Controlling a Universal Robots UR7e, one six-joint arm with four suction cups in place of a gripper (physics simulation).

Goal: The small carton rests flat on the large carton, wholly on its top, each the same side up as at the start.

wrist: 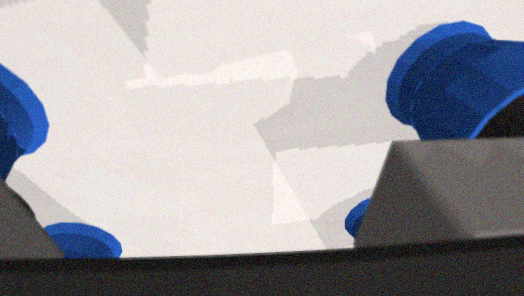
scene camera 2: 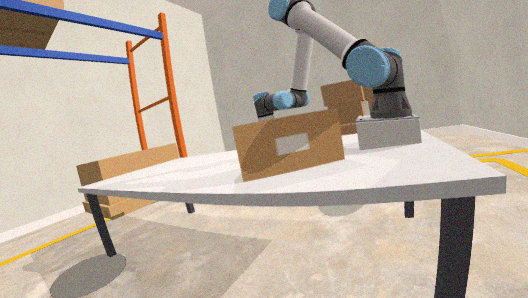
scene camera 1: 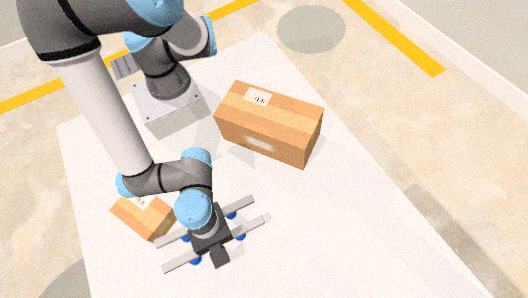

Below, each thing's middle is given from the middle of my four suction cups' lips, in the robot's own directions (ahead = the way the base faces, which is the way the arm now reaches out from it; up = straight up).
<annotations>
I see the small carton (scene camera 1: 150,217) 140 mm behind my suction cup, 160 mm to the right of it and 20 mm above it. The rest, counted from my suction cup: large carton (scene camera 1: 286,129) 230 mm behind, 290 mm to the left, 60 mm above.
</annotations>
